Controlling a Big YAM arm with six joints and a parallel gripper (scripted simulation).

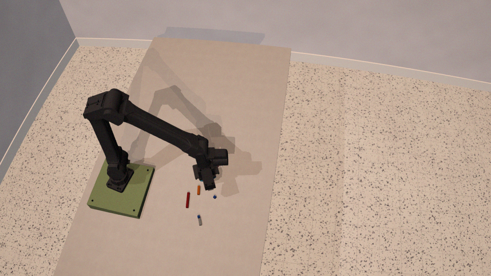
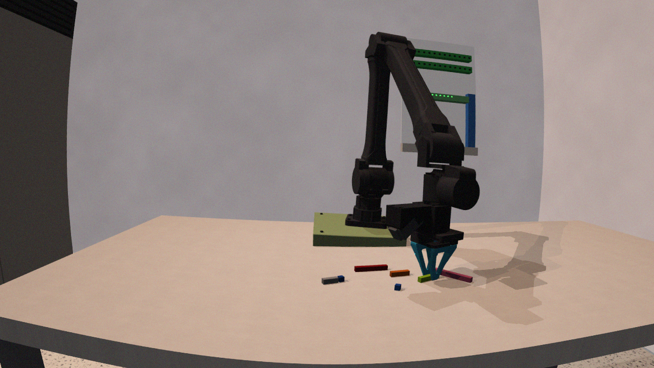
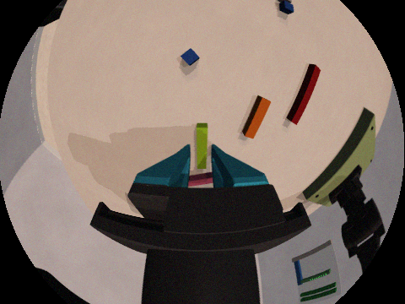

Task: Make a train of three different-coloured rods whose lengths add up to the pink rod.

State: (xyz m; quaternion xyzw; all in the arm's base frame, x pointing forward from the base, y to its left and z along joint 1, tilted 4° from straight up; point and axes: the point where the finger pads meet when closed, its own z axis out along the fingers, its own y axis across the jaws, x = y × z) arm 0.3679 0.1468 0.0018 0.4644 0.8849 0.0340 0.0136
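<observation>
Now: hand 10 mm above the lime rod. From my hand the other things lie so: red rod (50 mm behind, 120 mm to the right, 10 mm below); orange rod (20 mm behind, 60 mm to the right, 10 mm below); pink rod (20 mm behind, 50 mm to the left, 10 mm below).
</observation>
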